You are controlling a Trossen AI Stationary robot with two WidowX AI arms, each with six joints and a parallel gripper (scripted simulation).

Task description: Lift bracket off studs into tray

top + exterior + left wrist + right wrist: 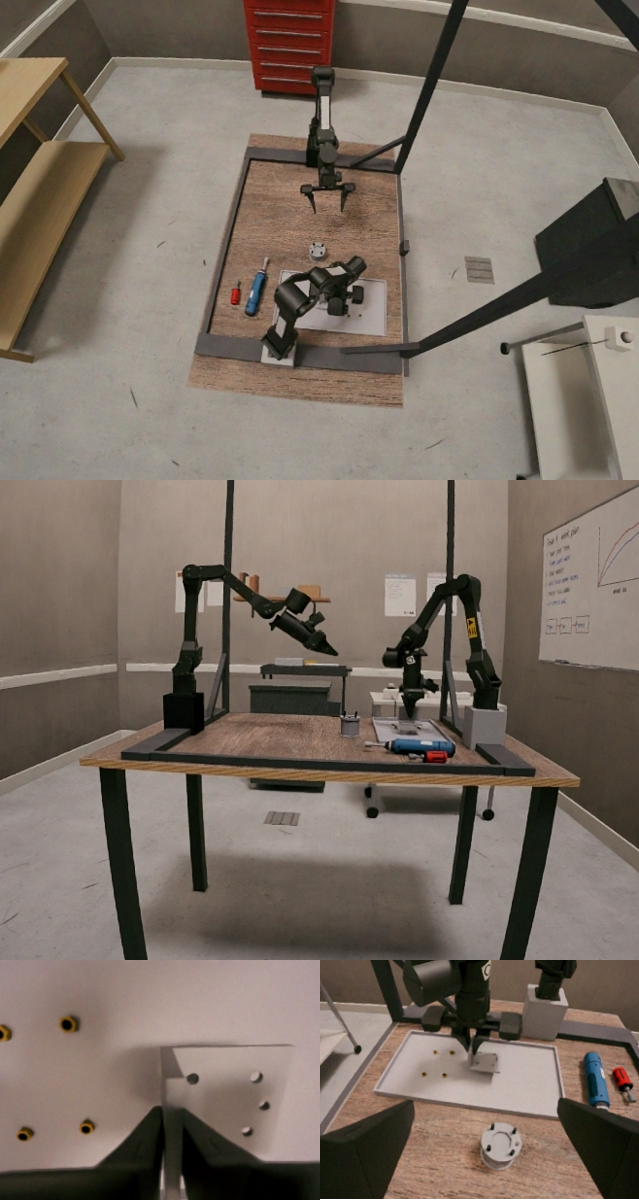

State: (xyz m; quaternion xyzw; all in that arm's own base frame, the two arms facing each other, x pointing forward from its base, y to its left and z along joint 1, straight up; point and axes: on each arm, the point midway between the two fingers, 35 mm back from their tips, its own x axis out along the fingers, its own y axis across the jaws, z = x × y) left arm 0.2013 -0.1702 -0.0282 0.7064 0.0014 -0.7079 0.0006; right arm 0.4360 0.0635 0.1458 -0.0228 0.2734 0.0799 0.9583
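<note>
My left gripper is now 10 mm short of the tray and 80 mm above it. Also, from my left hand: grey joint module 90 mm ahead, 190 mm to the right, 50 mm below; then yellow nut 60 mm behind, 40 mm to the left, 80 mm below; then light grey L-shaped bracket 30 mm ahead, 40 mm below.
</note>
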